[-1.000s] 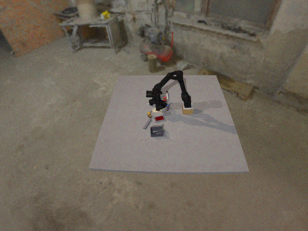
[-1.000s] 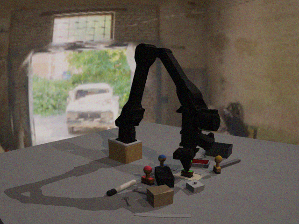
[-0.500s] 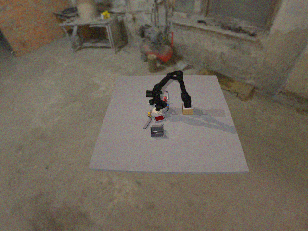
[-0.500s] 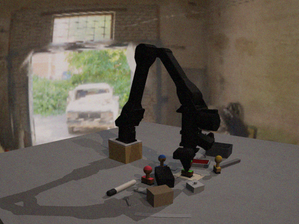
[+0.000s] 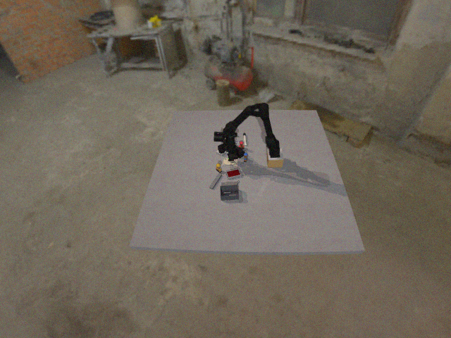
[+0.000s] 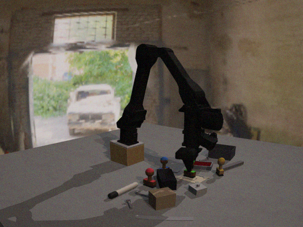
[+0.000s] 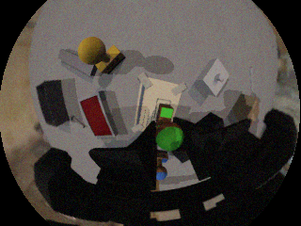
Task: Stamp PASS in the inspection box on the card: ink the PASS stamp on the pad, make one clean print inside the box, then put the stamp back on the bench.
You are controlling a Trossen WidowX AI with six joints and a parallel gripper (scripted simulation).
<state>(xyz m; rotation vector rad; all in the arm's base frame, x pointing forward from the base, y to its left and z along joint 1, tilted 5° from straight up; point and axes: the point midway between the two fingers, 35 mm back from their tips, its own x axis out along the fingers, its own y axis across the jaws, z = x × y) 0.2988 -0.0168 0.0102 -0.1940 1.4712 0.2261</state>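
Right now the cream card is 10 mm ahead of my gripper tip, 10 mm to the left of it and 30 mm below it. Round my gripper tip: green-knobbed stamp: right at my gripper tip; then dark block: 40 mm behind, 80 mm to the right, 20 mm below; then blue-knobbed stamp: 100 mm behind, 10 mm to the right, 10 mm below.
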